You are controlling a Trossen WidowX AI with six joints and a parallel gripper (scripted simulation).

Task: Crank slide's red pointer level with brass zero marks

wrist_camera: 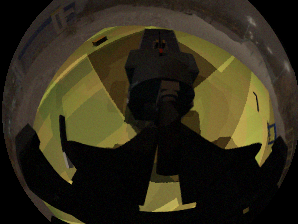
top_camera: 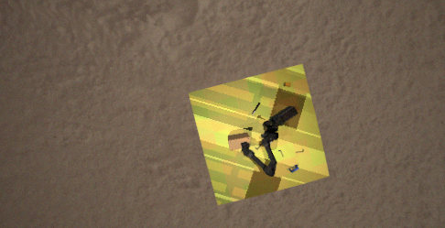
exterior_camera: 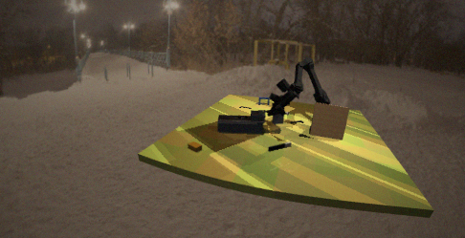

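My gripper tip is 12 cm short of the red pointer, 3 cm to the right of it and 1 cm above it. Also, from my gripper tip: black stick (10 cm behind, 21 cm to the left, 9 cm below); then crank handle (2 cm behind, 2 cm above); then grey block (7 cm behind, 14 cm to the right, 6 cm below).
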